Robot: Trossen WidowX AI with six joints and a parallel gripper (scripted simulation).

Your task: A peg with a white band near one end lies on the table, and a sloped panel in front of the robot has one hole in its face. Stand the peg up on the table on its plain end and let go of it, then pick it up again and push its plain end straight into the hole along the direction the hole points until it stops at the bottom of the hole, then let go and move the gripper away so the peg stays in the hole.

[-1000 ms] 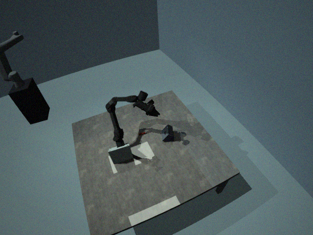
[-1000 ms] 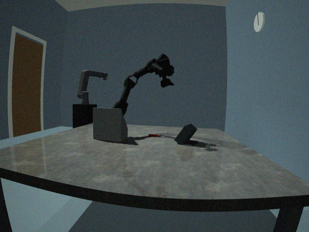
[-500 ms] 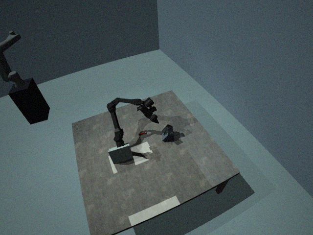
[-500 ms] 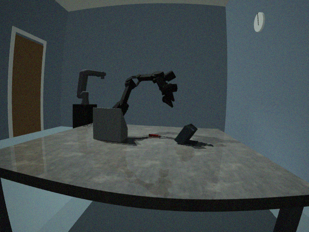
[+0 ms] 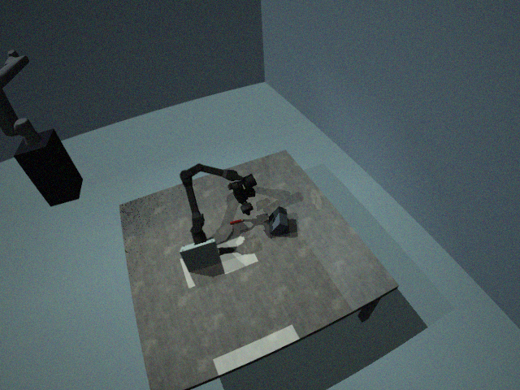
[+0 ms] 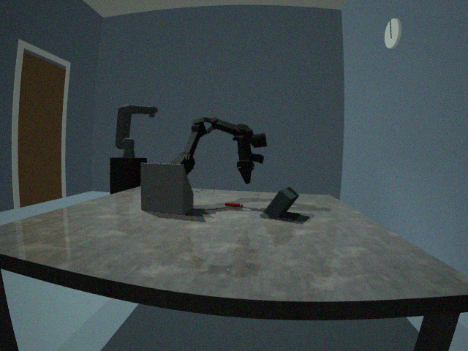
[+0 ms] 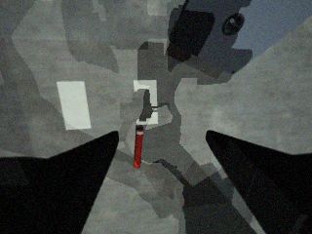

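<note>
The red peg lies 11 cm below my gripper tip, 5 cm behind it and 2 cm to the left of it. Round my gripper tip: sloped panel (16 cm ahead, 10 cm to the right, 6 cm below).
</note>
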